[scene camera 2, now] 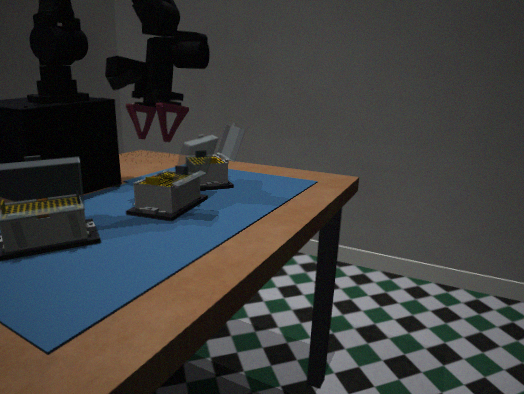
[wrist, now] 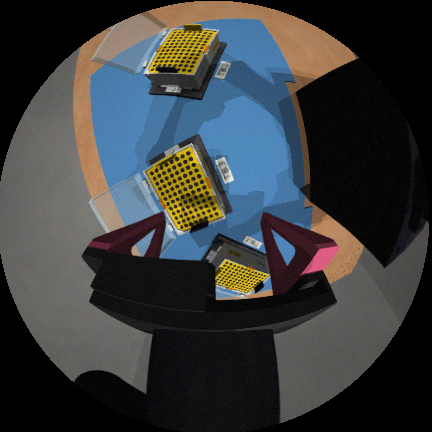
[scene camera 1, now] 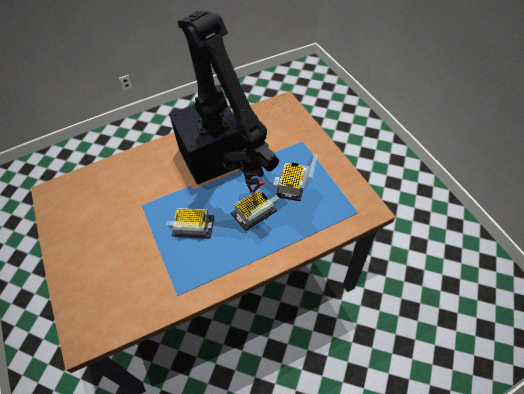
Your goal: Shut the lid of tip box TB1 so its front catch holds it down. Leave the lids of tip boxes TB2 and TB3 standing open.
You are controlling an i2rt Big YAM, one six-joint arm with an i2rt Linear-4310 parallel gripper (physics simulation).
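Places are measured from the arm's base along level axes (x ahead, y down, z left), in centimetres.
Pixels of known places: gripper, fingertip midpoint: (scene camera 2: 154,140) (wrist: 212,216) (scene camera 1: 249,182); arm's base, link origin: (scene camera 2: 59,100) (scene camera 1: 212,125).
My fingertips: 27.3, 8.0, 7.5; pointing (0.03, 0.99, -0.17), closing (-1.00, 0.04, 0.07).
Ahead of a thing's pixels: the offset from my fingertips to its middle, as dx, dy, dz. "spot": to the spot under its first point. Level surfaces: height alone.
Tip box TB1 @[+3.6, +6.9, -25.3] (scene camera 1: 190,218) (scene camera 2: 45,227) (wrist: 182,52) has a grey body and yellow tip rack. Its clear lid @[spot: +11.4, +1.4, -27.7] (scene camera 2: 40,180) (wrist: 127,42) stands open. Tip box TB3 @[+4.6, +6.9, -0.4] (scene camera 1: 252,205) (scene camera 2: 154,197) (wrist: 185,190) is the middle box, with its lid @[spot: +12.7, +2.7, -0.7] (wrist: 120,207) open. Tip box TB2 @[-4.1, +6.9, +18.9] (scene camera 1: 291,177) (scene camera 2: 217,172) (wrist: 242,275) is at the right in scene camera 1, with its lid @[-0.7, +2.9, +24.6] (scene camera 1: 311,171) (scene camera 2: 230,142) open. My gripper (scene camera 1: 255,188) (scene camera 2: 155,140) (wrist: 212,216) is open and empty, above the mat near TB3 and apart from TB1. The lower part of TB2 is partly hidden in the wrist view.
The boxes stand on a blue mat @[dy +13.4] (scene camera 1: 185,270) (scene camera 2: 65,320) (wrist: 115,115) on the wooden table @[dy +13.7] (scene camera 1: 95,280) (scene camera 2: 280,215). The black arm base (scene camera 1: 202,150) (scene camera 2: 65,140) (wrist: 360,150) stands behind the mat. Name labels lie beside the boxes in the wrist view.
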